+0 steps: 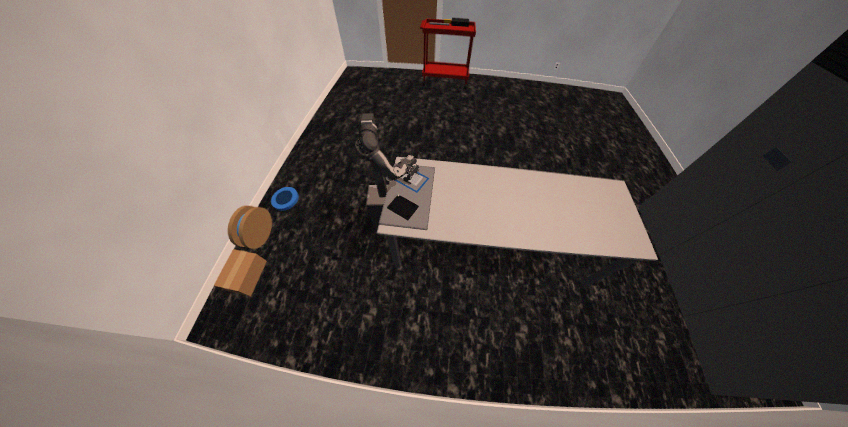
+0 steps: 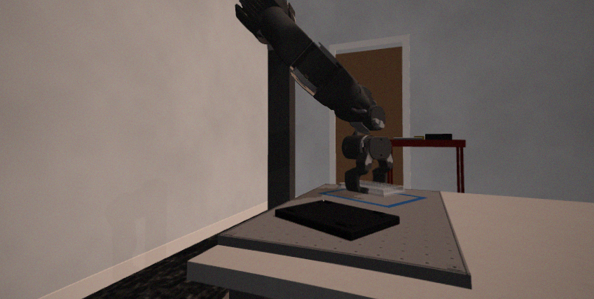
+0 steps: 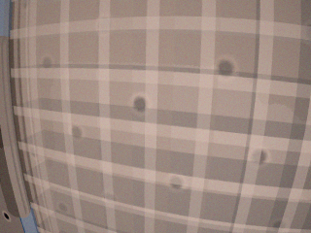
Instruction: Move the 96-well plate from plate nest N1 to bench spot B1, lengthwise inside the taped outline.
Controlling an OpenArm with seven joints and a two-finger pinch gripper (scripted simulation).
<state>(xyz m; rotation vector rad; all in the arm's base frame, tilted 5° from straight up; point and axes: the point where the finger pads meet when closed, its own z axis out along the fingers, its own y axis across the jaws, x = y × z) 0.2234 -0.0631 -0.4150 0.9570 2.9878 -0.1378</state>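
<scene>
My hand is right at the clear 96-well plate. From my hand the other things lie so: black plate nest 23 cm to the right, 6 cm behind, 1 cm below.
</scene>
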